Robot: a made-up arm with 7 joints. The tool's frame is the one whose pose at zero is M.
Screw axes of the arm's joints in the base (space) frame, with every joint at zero. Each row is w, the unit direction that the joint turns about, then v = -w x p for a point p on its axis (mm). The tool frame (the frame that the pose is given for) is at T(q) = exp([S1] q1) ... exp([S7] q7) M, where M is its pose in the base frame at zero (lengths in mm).
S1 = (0, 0, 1, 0, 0, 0)
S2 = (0, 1, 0, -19, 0, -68)
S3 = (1, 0, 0, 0, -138, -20)
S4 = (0, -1, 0, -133, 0, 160)
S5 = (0, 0, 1, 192, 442, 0)
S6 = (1, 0, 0, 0, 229, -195)
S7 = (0, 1, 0, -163, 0, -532)
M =
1 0 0 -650
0 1 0 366
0 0 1 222
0 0 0 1
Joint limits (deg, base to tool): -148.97..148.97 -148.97..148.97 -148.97..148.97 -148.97..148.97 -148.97..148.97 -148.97..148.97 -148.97..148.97
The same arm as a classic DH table. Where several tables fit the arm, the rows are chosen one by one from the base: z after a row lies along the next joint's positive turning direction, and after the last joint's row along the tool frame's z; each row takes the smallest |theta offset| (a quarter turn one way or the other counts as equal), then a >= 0, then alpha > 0; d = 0 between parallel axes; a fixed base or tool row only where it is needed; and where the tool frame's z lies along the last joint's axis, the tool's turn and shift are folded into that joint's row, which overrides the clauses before.
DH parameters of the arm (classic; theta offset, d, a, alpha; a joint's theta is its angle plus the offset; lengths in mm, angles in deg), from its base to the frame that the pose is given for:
joint 1: 0 19 -68 -90
joint 2: 90 20 157 90
joint 3: 0 -92 -5 90
joint 4: -90 -172 282 90
joint 5: -90 362 3 90
joint 6: -90 -90 66 -90
joint 7: 90 171 118 -90
tool (fixed): 180 59 0 0
Joint limits (deg, base to tool): -148.97..148.97 -148.97..148.97 -148.97..148.97 -148.97..148.97 -148.97..148.97 -148.97..148.97 -148.97..148.97

